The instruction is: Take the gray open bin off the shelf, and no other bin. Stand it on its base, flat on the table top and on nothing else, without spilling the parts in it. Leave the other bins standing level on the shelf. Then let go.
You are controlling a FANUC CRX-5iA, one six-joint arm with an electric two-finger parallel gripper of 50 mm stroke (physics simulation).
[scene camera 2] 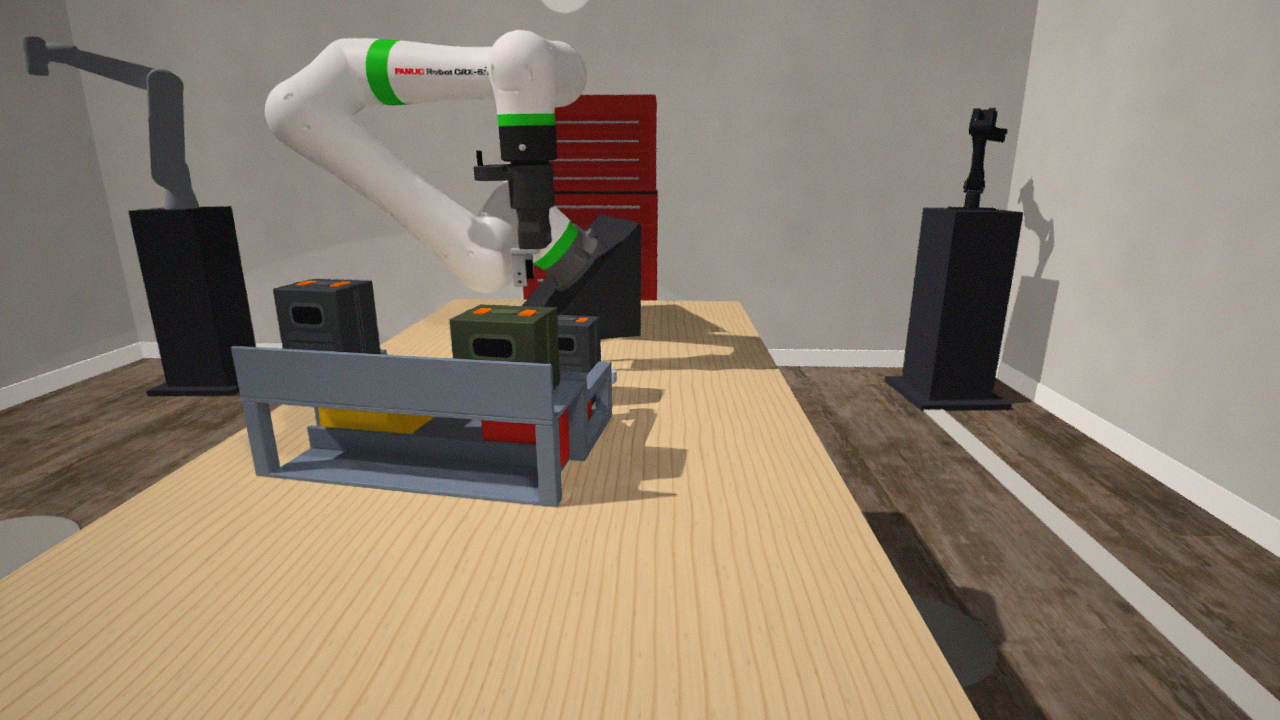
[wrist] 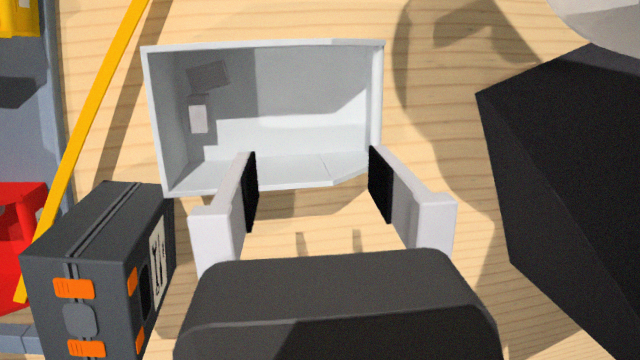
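Where they show: gripper, fingertip midpoint: [scene camera 2: 524, 282] [wrist: 313, 171]; arm's base at its link origin: [scene camera 2: 579, 266].
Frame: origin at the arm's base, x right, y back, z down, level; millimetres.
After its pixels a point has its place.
Note:
The gray open bin [wrist: 305, 85] @[y -329, x 94, z 137 mm] stands upright on the table top [scene camera 2: 447, 582] @[y -971, x 57, z 140 mm] [wrist: 440, 165] @[y -202, x 1, z 140 mm], clear of the shelf [scene camera 2: 393, 380] @[y -806, x 146, z 5 mm] [wrist: 30, 135] @[y -573, x 88, z 134 mm]. A dark part [wrist: 207, 76] @[y -408, x 113, z 122 mm] and a pale part [wrist: 198, 118] @[y -420, x 82, z 117 mm] lie inside it near its left wall in the wrist view. The bin does not show in the scene view. My gripper [scene camera 2: 521, 268] @[y -346, x 73, z -23 mm] [wrist: 313, 171] @[y -346, x 73, z -23 mm] is open and empty, raised above the bin and apart from it. A yellow bin [scene camera 2: 371, 420] @[y -699, x 222, z 95 mm] [wrist: 20, 17] @[y -538, x 178, z 115 mm] and a red bin [scene camera 2: 510, 431] @[y -748, x 35, z 91 mm] [wrist: 22, 192] @[y -580, x 45, z 109 mm] are at the shelf; their bases are mostly hidden.
A dark case [scene camera 2: 580, 340] @[y -540, x -37, z 33 mm] [wrist: 85, 240] @[y -492, x 30, z 32 mm] stands close to the gray bin's corner; whether they touch is unclear. A green case [scene camera 2: 503, 340] @[y -797, x 27, z -36 mm] and another dark case [scene camera 2: 308, 326] @[y -738, x 264, z -39 mm] rise by the shelf. A yellow bar [wrist: 90, 110] @[y -499, x 102, z 106 mm] slants past it. A black angled block [scene camera 2: 617, 286] @[y -118, x -90, z 26 mm] [wrist: 550, 175] @[y -143, x 11, z 56 mm] stands beyond.

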